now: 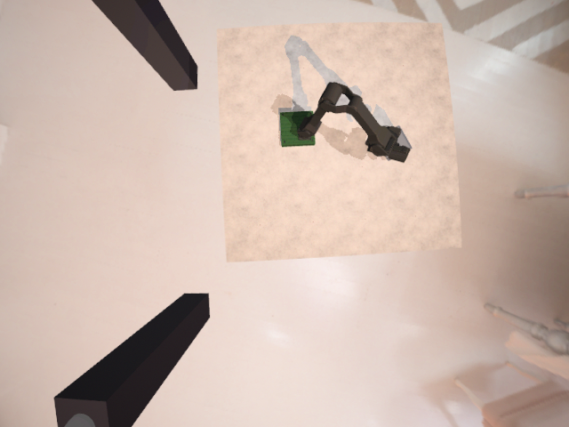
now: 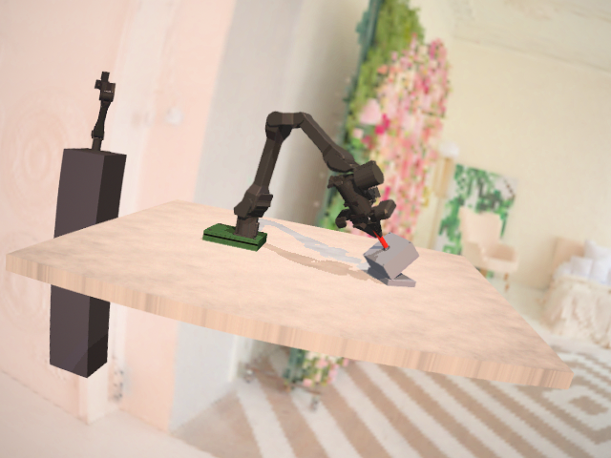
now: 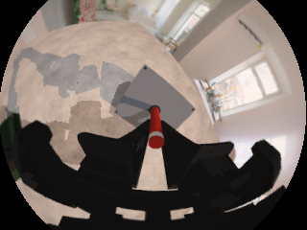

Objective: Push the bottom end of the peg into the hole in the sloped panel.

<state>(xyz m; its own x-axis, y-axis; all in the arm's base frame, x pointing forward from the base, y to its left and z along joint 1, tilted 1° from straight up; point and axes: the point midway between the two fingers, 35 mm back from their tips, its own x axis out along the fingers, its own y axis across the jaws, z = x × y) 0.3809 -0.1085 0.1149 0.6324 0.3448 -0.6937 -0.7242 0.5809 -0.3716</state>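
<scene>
My gripper tip is now 5 cm short of the grey sloped panel, 2 cm to the right of it and 5 cm above it. The rest, counted from my gripper tip: red peg 1 cm behind, 1 cm above.
</scene>
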